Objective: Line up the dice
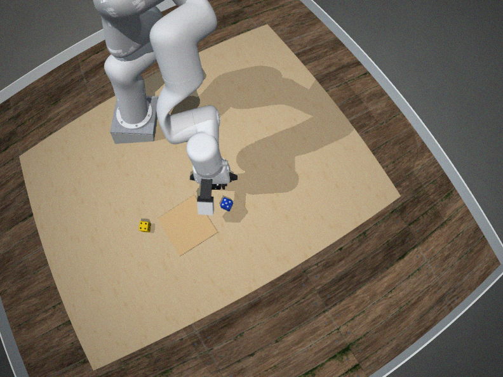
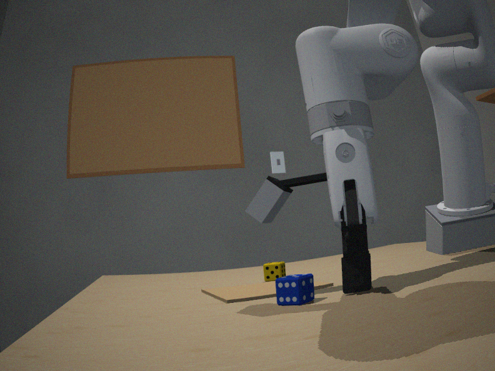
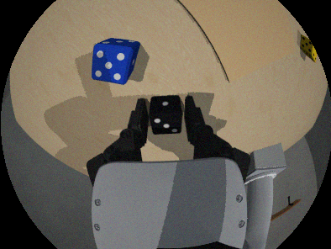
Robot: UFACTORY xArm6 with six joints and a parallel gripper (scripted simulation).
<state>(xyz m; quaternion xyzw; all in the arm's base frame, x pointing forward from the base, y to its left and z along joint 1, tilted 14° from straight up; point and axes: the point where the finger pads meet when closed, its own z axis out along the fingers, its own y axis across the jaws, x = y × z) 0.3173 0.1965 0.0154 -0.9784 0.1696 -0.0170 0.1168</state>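
Now: hand 1 cm above the black die. The rest, counted from my hand: thin tan mat 13 cm to the right, 9 cm ahead, 2 cm below; then blue die 7 cm ahead, 1 cm to the left, 1 cm below; then yellow die 26 cm to the right, 6 cm ahead, 1 cm below.
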